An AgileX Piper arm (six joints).
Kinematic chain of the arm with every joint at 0, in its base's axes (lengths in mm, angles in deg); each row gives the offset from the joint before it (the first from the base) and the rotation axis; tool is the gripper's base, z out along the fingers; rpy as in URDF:
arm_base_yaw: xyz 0 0 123 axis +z
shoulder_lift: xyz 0 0 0 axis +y
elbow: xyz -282.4 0 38.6 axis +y
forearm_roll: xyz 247.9 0 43.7 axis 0.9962 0 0.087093
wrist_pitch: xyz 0 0 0 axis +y
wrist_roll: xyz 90.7 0 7.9 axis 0.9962 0 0.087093
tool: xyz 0 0 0 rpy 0 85 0
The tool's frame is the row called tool.
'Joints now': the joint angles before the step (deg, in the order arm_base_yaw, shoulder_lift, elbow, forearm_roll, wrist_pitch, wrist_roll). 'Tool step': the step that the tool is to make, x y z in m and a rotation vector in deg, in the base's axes. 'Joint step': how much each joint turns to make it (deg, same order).
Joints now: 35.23 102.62 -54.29 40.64 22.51 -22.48
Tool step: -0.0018 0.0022 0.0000 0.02 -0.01 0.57
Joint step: 0.46 0.00 0.00 0.13 0.04 -0.21
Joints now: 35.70 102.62 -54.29 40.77 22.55 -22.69
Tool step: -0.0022 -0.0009 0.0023 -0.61 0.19 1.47
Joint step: 0.00 -0.54 -0.01 -1.43 1.34 0.15
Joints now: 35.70 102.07 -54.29 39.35 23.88 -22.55
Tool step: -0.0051 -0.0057 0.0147 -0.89 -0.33 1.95
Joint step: -0.36 -2.98 0.00 -4.42 3.26 2.44
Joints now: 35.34 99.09 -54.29 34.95 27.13 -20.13
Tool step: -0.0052 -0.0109 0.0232 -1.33 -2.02 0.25
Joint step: -0.62 -4.73 0.00 -7.06 2.93 5.40
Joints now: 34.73 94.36 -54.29 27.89 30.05 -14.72
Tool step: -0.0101 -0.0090 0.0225 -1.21 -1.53 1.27
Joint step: 0.00 -4.81 0.00 -5.08 3.86 3.32
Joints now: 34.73 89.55 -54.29 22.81 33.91 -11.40
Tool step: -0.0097 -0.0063 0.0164 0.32 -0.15 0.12
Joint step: 0.00 -3.67 0.11 -1.38 3.09 1.82
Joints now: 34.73 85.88 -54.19 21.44 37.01 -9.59
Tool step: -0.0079 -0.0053 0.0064 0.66 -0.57 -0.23
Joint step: 0.00 -2.56 1.30 -0.04 0.34 0.43
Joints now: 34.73 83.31 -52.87 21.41 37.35 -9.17
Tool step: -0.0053 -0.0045 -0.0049 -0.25 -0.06 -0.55
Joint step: 0.01 -1.03 2.20 -0.21 -1.23 0.30
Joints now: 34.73 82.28 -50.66 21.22 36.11 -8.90
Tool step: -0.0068 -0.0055 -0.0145 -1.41 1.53 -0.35
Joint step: 0.00 -0.10 3.29 -0.09 -1.22 0.01
